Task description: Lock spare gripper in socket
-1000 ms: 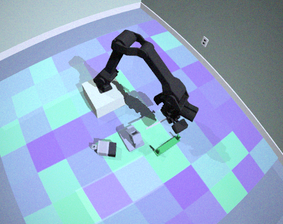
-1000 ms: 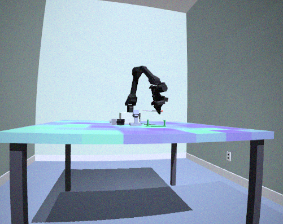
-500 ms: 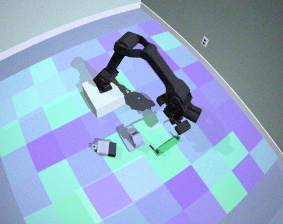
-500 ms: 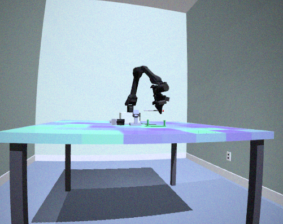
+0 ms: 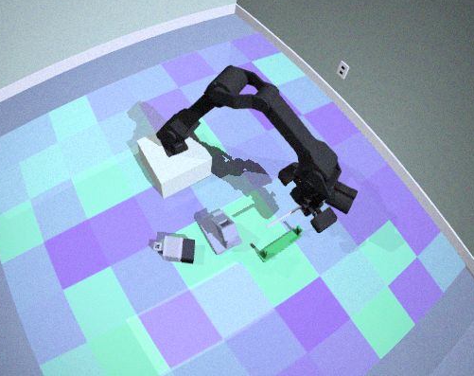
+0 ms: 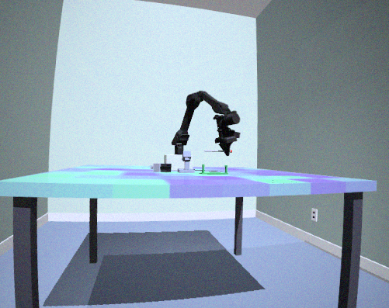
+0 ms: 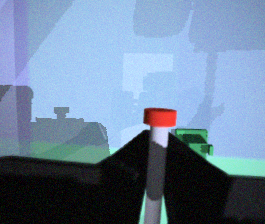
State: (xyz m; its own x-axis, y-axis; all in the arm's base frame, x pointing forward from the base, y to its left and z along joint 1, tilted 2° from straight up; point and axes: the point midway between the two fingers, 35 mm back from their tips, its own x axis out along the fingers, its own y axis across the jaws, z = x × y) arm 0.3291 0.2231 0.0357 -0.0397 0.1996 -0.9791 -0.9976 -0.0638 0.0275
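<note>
My gripper tip is 80 mm to the left of the green rack, 70 mm above it and 40 mm short of it. Also, from my gripper tip: spare gripper: 350 mm to the right, 70 mm below, 70 mm behind; then grey mount: 210 mm to the right, 50 mm behind, 40 mm below.
</note>
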